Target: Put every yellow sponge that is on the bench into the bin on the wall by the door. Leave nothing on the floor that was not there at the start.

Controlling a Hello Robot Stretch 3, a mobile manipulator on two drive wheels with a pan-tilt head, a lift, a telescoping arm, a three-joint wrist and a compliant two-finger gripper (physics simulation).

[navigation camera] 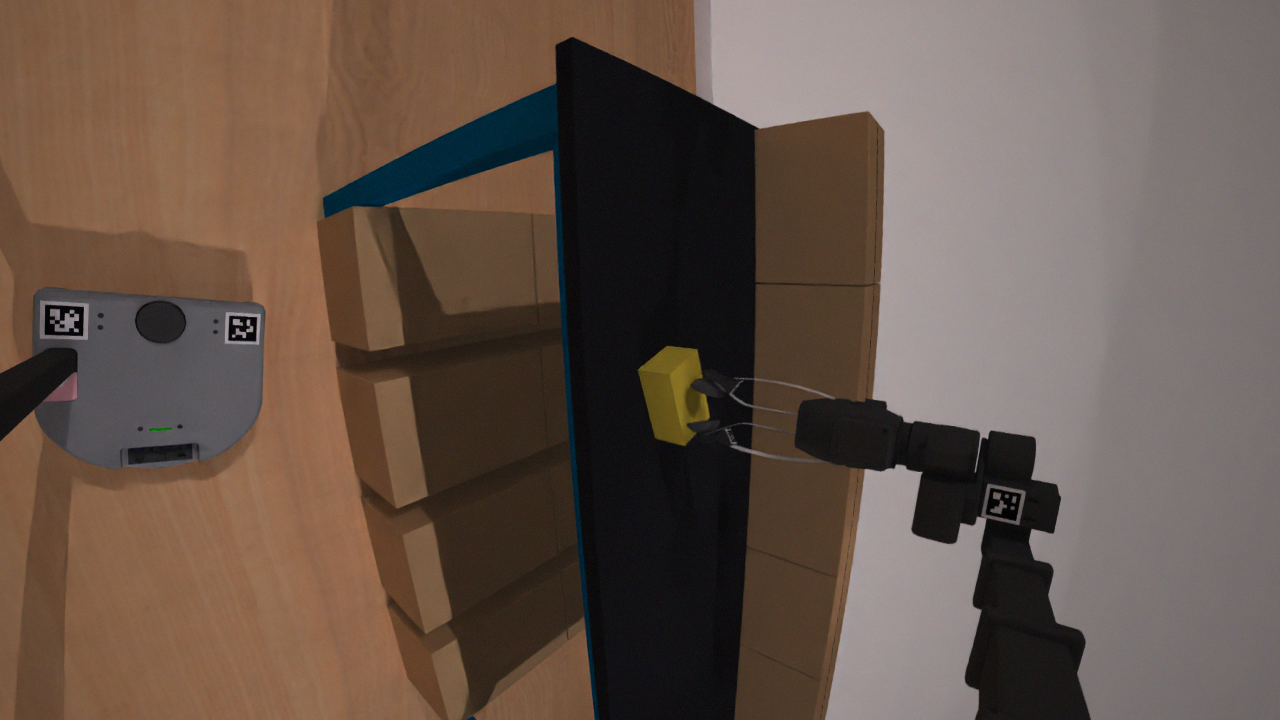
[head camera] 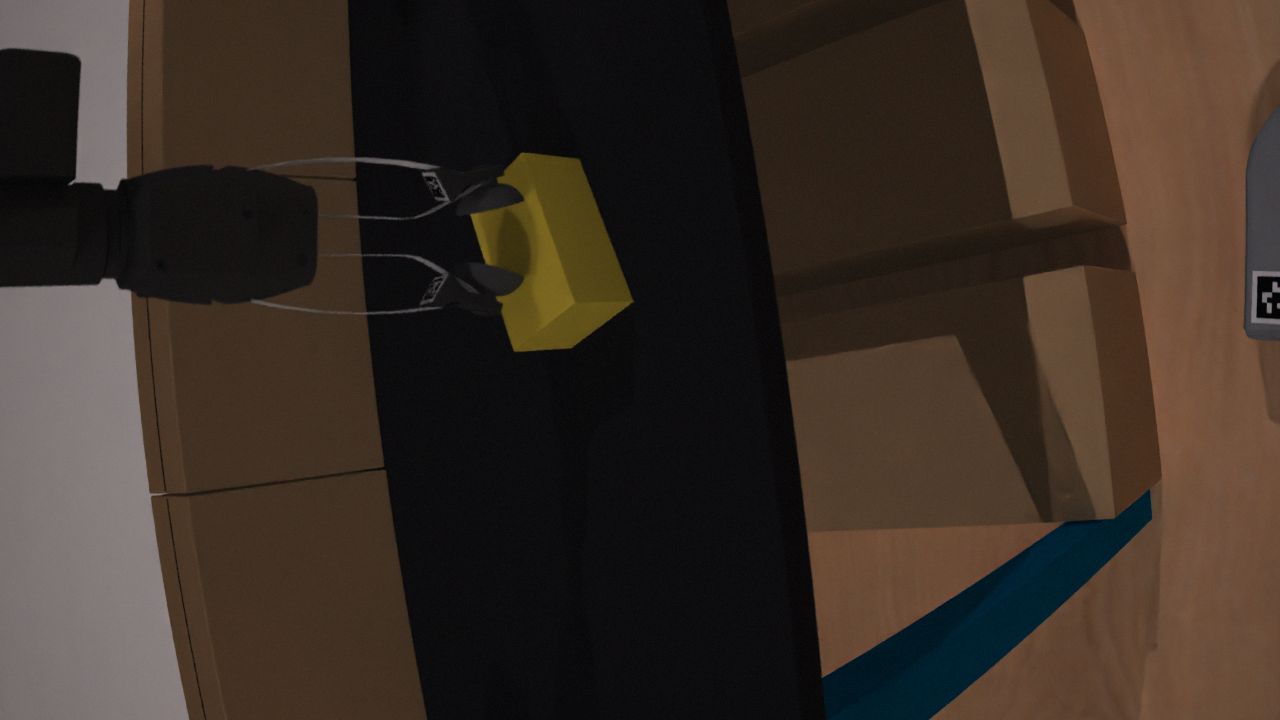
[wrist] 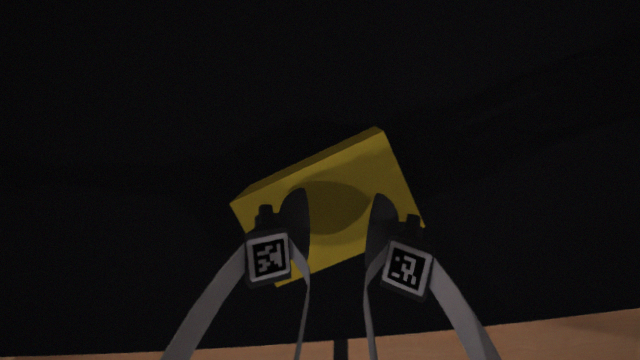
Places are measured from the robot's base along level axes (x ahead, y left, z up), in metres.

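Where they show: gripper, fingertip midpoint: (navigation camera: 691, 403) (head camera: 516, 240) (wrist: 337, 215); robot's base at its link origin: (navigation camera: 161, 320).
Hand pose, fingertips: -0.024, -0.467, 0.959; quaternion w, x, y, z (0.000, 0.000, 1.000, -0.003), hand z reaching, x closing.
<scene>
Things, the pixels of their top centre, and the offset from my fingertips, as dx, dy, dz. "spot": a spot on its surface instead. Level surfaces: height alone.
- yellow sponge at its top centre: (head camera: 517, 251) (wrist: 326, 215) (navigation camera: 691, 397) +0.007, +0.001, -0.001
- black bench top at its surface level: dz -0.045
- blue bench frame bar at a spot on its surface: (head camera: 1011, 591) spot: +0.287, +0.159, -0.409
A yellow sponge (head camera: 586, 228) (navigation camera: 664, 402) (wrist: 350, 165) lies at a slant on the black bench top (head camera: 501, 537) (navigation camera: 662, 223) (wrist: 125, 125). My gripper (head camera: 490, 239) (navigation camera: 711, 407) (wrist: 337, 215) is open, with a gap between the fingertips. Both fingertips overlap the sponge's wall-side part in the head and navigation views. In the wrist view the fingertips stand in front of the sponge's face, and a dark shadow lies on it between them. Whether they touch it is hard to tell. The wall bin and the door do not show.
Brown boxes (head camera: 877, 161) (navigation camera: 483, 268) stand in a row on the robot's side, below the bench top. More brown blocks (head camera: 268, 358) (navigation camera: 810, 358) line its wall side. A blue bench frame bar (head camera: 1011, 591) (navigation camera: 447, 147) is at one end. My grey base (navigation camera: 152, 385) stands on the wooden floor.
</scene>
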